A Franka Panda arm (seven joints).
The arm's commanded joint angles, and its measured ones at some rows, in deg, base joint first. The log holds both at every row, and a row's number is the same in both.
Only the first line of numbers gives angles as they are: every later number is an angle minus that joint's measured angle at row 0.
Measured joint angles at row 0:
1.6, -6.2, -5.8, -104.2, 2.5, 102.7, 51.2
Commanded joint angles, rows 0 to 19:
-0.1, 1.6, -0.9, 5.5, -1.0, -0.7, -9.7
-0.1, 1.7, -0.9, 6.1, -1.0, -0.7, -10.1
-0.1, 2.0, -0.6, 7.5, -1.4, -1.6, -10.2
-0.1, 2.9, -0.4, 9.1, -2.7, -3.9, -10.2
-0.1, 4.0, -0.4, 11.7, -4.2, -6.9, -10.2
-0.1, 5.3, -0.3, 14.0, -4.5, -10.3, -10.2
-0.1, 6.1, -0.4, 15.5, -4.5, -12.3, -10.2
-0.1, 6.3, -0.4, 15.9, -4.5, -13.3, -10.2
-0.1, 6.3, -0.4, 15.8, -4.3, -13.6, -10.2
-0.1, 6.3, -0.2, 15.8, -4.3, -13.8, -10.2
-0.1, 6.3, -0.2, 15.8, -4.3, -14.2, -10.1
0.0, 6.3, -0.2, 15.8, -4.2, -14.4, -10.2
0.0, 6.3, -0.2, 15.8, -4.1, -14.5, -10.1
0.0, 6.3, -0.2, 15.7, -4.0, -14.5, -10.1
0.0, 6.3, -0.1, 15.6, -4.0, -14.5, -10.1
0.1, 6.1, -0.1, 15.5, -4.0, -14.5, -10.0
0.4, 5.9, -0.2, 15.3, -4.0, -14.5, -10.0
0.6, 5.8, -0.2, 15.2, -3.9, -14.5, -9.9
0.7, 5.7, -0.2, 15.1, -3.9, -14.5, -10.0
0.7, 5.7, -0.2, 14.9, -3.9, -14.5, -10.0
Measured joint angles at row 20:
0.4, 5.7, -0.5, 14.1, -3.5, -12.7, -9.3
